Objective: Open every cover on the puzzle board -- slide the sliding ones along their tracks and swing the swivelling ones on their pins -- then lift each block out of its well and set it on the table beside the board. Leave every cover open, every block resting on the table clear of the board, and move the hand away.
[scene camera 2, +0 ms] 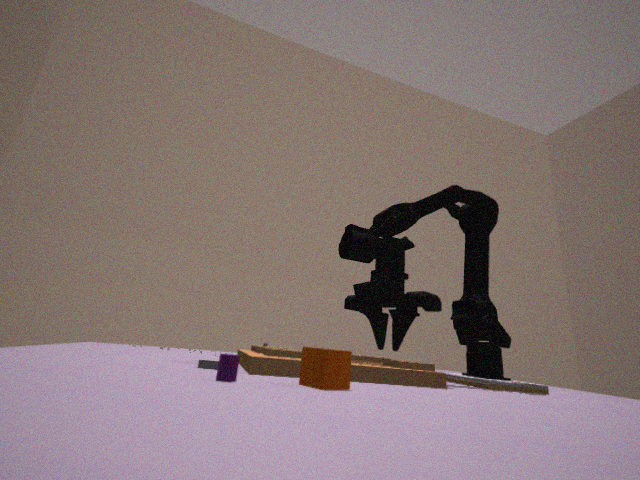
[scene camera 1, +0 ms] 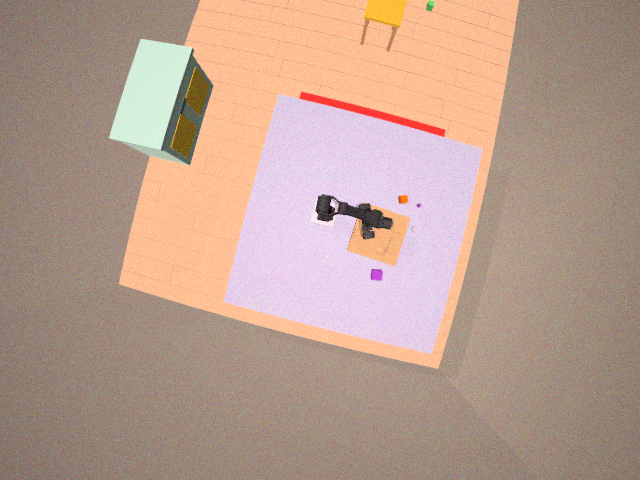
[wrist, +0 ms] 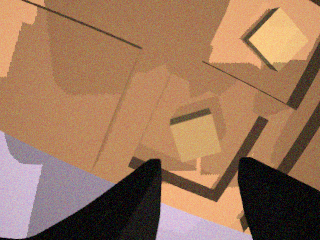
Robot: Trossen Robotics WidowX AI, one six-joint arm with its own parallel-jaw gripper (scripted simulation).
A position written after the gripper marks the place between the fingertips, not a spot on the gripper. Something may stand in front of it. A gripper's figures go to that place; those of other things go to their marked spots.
Labels:
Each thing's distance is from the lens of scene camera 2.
gripper (scene camera 2: 387,350): 66 cm
orange block (scene camera 2: 327,369): 38 cm

